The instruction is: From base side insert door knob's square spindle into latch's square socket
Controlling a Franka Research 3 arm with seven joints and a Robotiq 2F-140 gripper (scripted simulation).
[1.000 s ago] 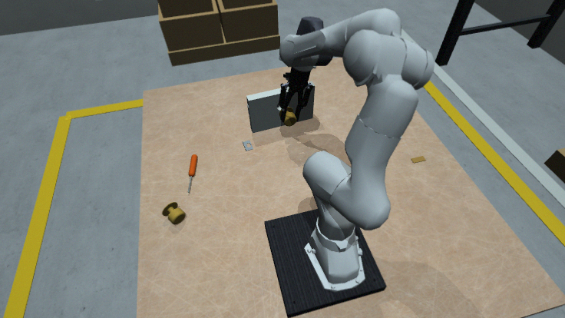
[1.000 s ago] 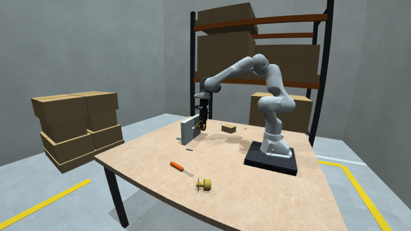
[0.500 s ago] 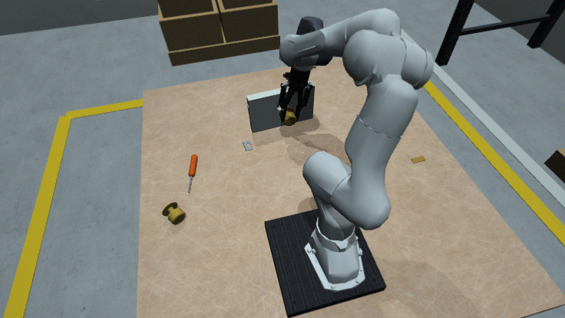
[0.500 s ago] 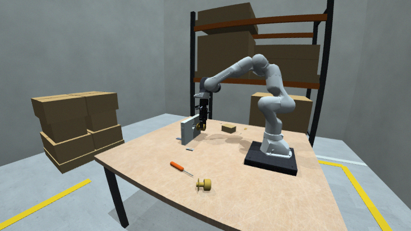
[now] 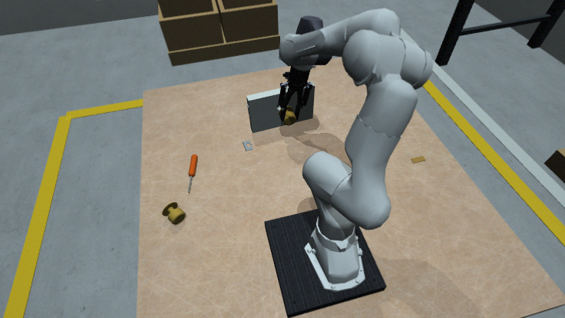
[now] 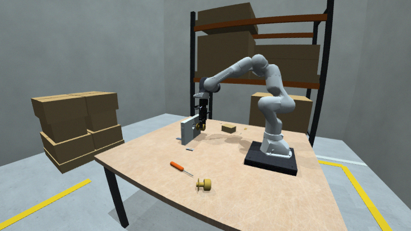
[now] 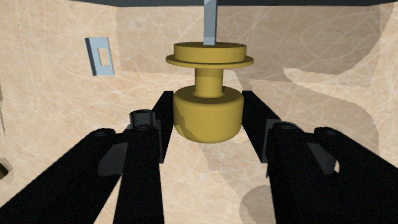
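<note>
Now: hand 100 mm short of the grey door panel, 20 mm to the right of it and 40 mm above it. Also, from my hand: tan block: 120 mm behind, 340 mm to the right, 120 mm below; brass knob: 300 mm behind, 520 mm to the left, 120 mm below; orange screwdriver: 120 mm behind, 450 mm to the left, 130 mm below.
</note>
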